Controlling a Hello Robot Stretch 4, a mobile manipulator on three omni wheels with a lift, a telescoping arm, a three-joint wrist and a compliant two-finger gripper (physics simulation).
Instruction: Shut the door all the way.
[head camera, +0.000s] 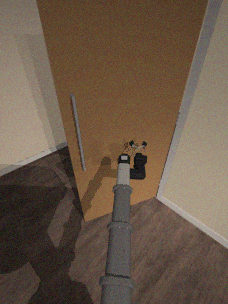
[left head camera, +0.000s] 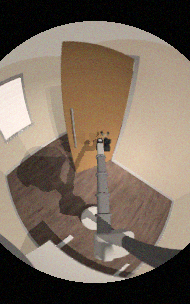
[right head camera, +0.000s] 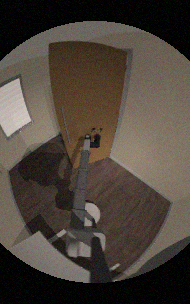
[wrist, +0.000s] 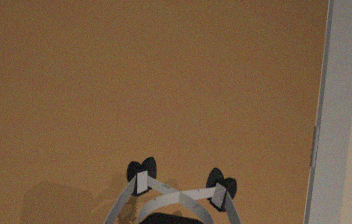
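Seen in the pictures: gripper, fingertip midpoint: (head camera: 137, 141) (left head camera: 104, 131) (right head camera: 97, 127) (wrist: 181, 175); robot's base, link origin: (left head camera: 93, 217) (right head camera: 87, 213).
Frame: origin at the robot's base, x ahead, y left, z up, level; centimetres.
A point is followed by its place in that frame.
Observation:
The brown door (head camera: 130, 75) @[z 134.2, x 107.2, y -0.9 cm] (left head camera: 95, 85) @[z 150.2, x 103.7, y 6.0 cm] (right head camera: 87, 85) @[z 146.1, x 104.9, y 3.6 cm] (wrist: 175, 100) @[z 104.3, x 109.6, y -5.8 cm] stands ajar, its lower left corner out over the floor and its right side along the grey frame (head camera: 187, 100) @[z 115.7, x 123.3, y -43.0 cm] (wrist: 335, 100) @[z 111.5, x 123.8, y -42.5 cm]. Its long grey bar handle (head camera: 78, 132) @[z 107.3, x 85.3, y 27.5 cm] (left head camera: 74, 128) @[z 100.8, x 92.6, y 28.1 cm] (right head camera: 65, 125) @[z 105.1, x 85.4, y 27.0 cm] is near the left edge and does not show in the wrist view. My gripper (head camera: 138, 145) @[z 94.5, x 98.3, y -8.8 cm] (left head camera: 105, 133) @[z 94.5, x 98.3, y -8.8 cm] (right head camera: 97, 130) @[z 94.5, x 98.3, y -8.8 cm] (wrist: 181, 175) @[z 94.5, x 98.3, y -8.8 cm] is open and empty, with its fingertips spread toward the door's face, right of the handle and nearer the hinge side. Whether the fingertips touch the door cannot be told.
My telescoping arm (head camera: 120, 240) @[z 105.7, x 29.1, y -0.4 cm] reaches forward over the wooden floor (head camera: 170, 250) @[z -2.8, x 69.2, y -46.9 cm]. A baseboard (head camera: 195, 223) @[z 1.0, x 95.2, y -76.1 cm] runs along the right wall. Another wall (head camera: 20, 100) @[z 88.4, x 187.6, y 133.0 cm] stands left of and behind the door. A bright window (left head camera: 14, 107) @[z 136.1, x 139.8, y 172.8 cm] (right head camera: 14, 106) @[z 136.8, x 139.6, y 173.1 cm] is on the far left.

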